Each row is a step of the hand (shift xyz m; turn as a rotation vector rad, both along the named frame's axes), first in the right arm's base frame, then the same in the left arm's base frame.
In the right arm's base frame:
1: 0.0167 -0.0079 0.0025 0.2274 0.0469 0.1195
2: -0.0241 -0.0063 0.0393 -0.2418 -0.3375 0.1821
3: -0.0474 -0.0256 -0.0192 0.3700 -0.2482 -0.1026
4: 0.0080 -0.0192 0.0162 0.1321 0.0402 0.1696
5: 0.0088 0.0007 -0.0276 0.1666 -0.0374 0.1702
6: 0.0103 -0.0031 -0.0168 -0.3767 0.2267 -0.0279
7: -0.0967 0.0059 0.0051 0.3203 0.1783 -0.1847
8: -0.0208 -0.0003 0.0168 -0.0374 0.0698 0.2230
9: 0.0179 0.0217 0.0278 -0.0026 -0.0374 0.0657
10: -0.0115 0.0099 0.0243 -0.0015 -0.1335 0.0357
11: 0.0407 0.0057 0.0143 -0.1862 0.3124 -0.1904
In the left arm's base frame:
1: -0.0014 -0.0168 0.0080 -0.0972 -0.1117 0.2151
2: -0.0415 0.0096 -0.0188 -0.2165 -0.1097 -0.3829
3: 0.0139 0.0110 -0.0544 0.1237 -0.4247 0.1155
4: -0.0162 -0.0203 -0.0046 -0.1557 -0.0572 0.1426
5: 0.0283 -0.0044 0.0046 -0.1565 -0.1389 0.1196
6: 0.0175 -0.0086 0.0043 0.0047 0.4154 -0.1465
7: -0.0132 0.0661 -0.0698 0.2192 -0.0628 0.3414
8: -0.0185 0.0127 -0.0145 -0.2223 0.0725 0.0367
9: -0.0252 0.0047 0.0301 -0.0672 -0.0286 -0.0196
10: -0.0248 0.0144 -0.0002 -0.0413 -0.1026 -0.0828
11: -0.0105 -0.0219 0.0361 0.1866 0.3636 0.0386

